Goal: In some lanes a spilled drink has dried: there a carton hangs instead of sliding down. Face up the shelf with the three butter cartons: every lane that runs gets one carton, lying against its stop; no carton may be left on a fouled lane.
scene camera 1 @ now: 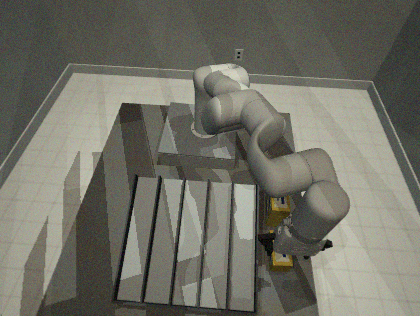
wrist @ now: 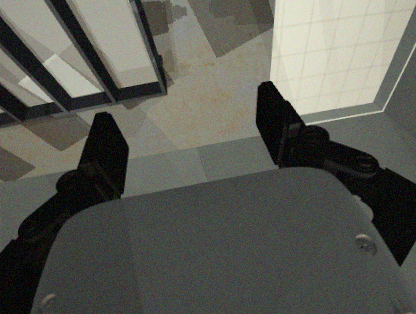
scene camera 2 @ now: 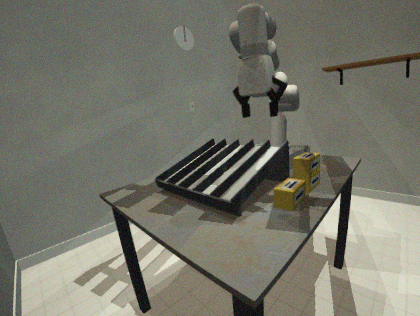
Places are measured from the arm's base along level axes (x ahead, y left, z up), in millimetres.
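Pixels of known places: gripper, fingertip midpoint: (scene camera 1: 286, 251) (wrist: 188, 116) (scene camera 2: 259, 116).
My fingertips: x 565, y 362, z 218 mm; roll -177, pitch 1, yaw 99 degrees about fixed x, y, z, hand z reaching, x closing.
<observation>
Behind a point stands the place of what it marks.
The shelf (scene camera 1: 256, 225) (scene camera 2: 200, 197) @[z -33, x 700, y 203 mm] (wrist: 142, 89) @[z -31, x 676, y 296 mm] is a sloping dark frame with five pale lanes; no carton shows in the lanes. Its patches of light and shade do not let me tell a dried spill. Three yellow butter cartons are to its right: an upper carton (scene camera 1: 280, 204) @[z 50, x 331, y 361 mm] (scene camera 2: 305, 163) @[z 34, x 352, y 383 mm] stands on a lower carton (scene camera 2: 314, 181) @[z -48, x 299, y 392 mm], and a single carton (scene camera 1: 282, 260) @[z -15, x 499, y 397 mm] (scene camera 2: 289, 194) @[z -24, x 511, y 421 mm] stands nearer the table's front. My gripper (scene camera 1: 296, 245) (scene camera 2: 260, 115) @[z 218, x 565, y 362 mm] (wrist: 188, 116) @[z 218, x 565, y 362 mm] is open and empty, high above the table. In scene camera 1 it partly covers the single carton.
The table (scene camera 1: 85, 235) @[z -79, x 564, y -305 mm] (scene camera 2: 220, 245) @[z -79, x 775, y 405 mm] bears the shelf and cartons. The arm's base stands on a low grey block (scene camera 1: 175, 147) @[z 7, x 143, y -91 mm] behind the shelf. A wooden wall rail (scene camera 2: 370, 62) is at the right, well away from the table.
</observation>
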